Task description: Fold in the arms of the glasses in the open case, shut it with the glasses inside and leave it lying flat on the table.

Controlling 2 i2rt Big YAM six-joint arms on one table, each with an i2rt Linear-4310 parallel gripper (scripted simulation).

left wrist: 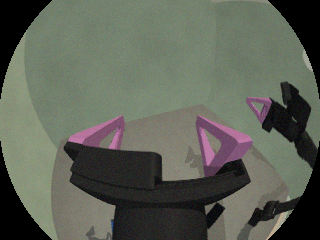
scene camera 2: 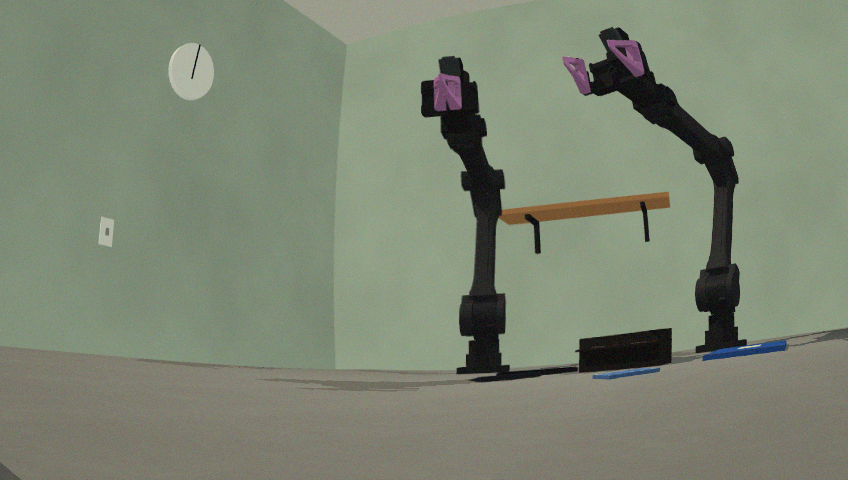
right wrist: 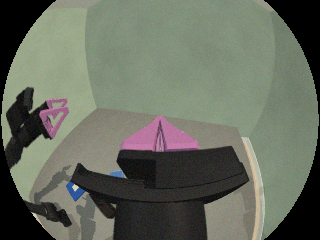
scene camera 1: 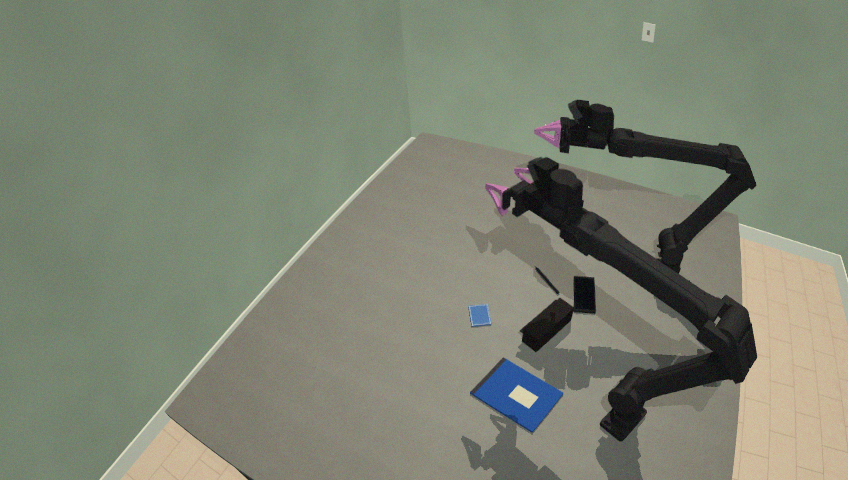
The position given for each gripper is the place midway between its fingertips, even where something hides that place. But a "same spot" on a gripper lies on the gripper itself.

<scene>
left gripper: left wrist; scene camera 2 585, 51; right wrist 67, 104; scene camera 1
right gripper: left wrist 246, 99; scene camera 2; right wrist 159, 119; scene camera 1
same spot on left gripper: [left wrist: 133, 169] = [scene camera 1: 524, 183]
same spot on right gripper: [scene camera 2: 452, 103] = [scene camera 1: 552, 144]
</scene>
